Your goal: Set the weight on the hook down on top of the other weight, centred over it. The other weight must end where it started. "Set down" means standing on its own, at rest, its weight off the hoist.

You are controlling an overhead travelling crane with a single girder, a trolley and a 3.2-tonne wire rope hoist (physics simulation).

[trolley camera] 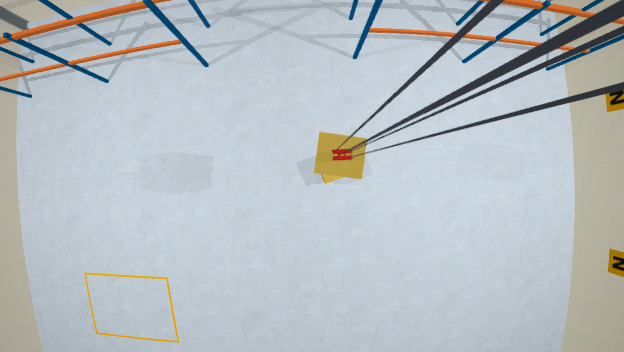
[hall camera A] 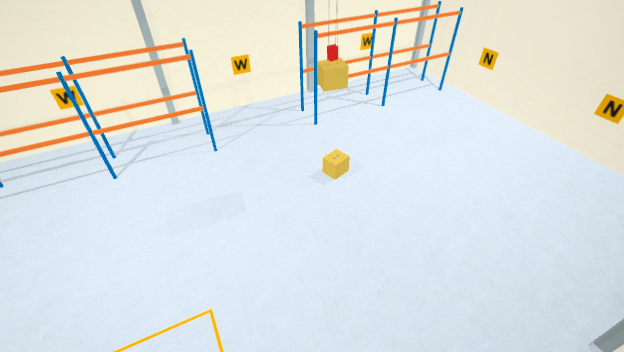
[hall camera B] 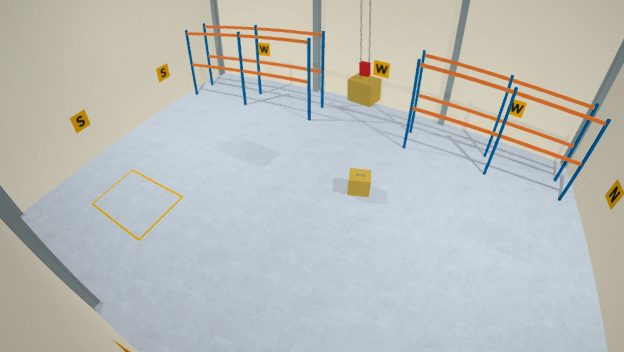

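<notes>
A larger yellow weight [hall camera A: 334,76] [hall camera B: 364,91] [trolley camera: 350,169] hangs level on the hook, high above the floor. My gripper, the hook under the red block [hall camera A: 332,62] [hall camera B: 364,77] [trolley camera: 342,155], holds it on taut ropes. The other weight [hall camera A: 335,165] [hall camera B: 359,183] [trolley camera: 331,179], a smaller yellow block, stands upright on the floor. In the trolley view the hanging weight covers most of it; a corner shows past the lower edge. The two are well apart in height and look turned differently. The hook itself is too small to see clearly.
A left rack [hall camera A: 135,66] [hall camera B: 309,80] [trolley camera: 176,32] and a right rack [hall camera A: 315,75] [hall camera B: 500,131] [trolley camera: 367,29], with blue posts and orange beams, stand along the W wall. A yellow outline [hall camera A: 163,331] [hall camera B: 157,183] [trolley camera: 126,275] is marked on the floor.
</notes>
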